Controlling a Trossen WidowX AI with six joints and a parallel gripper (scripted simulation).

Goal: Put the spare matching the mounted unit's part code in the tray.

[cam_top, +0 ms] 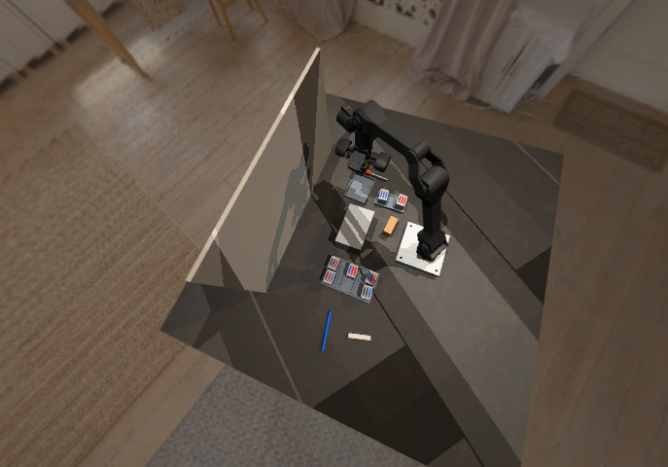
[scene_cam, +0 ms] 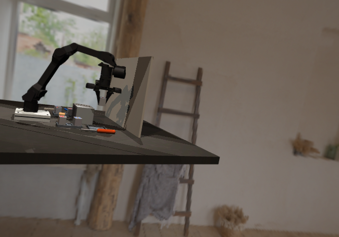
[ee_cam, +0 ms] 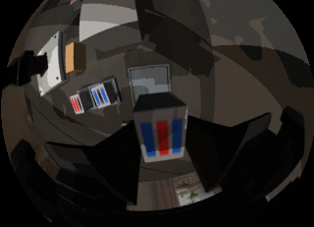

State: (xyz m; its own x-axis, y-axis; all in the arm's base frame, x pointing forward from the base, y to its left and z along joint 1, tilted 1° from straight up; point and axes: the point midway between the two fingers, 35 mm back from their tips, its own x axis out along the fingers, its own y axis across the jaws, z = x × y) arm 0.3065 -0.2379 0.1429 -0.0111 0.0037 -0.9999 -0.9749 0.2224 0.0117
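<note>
The dark rimmed tray lies 150 mm below my gripper tip. The rest, counted from my gripper tip: orange block 160 mm behind, 160 mm to the left, 120 mm below; grey mounted unit 20 mm behind, 220 mm to the left, 100 mm below; grey spare 20 mm above.
</note>
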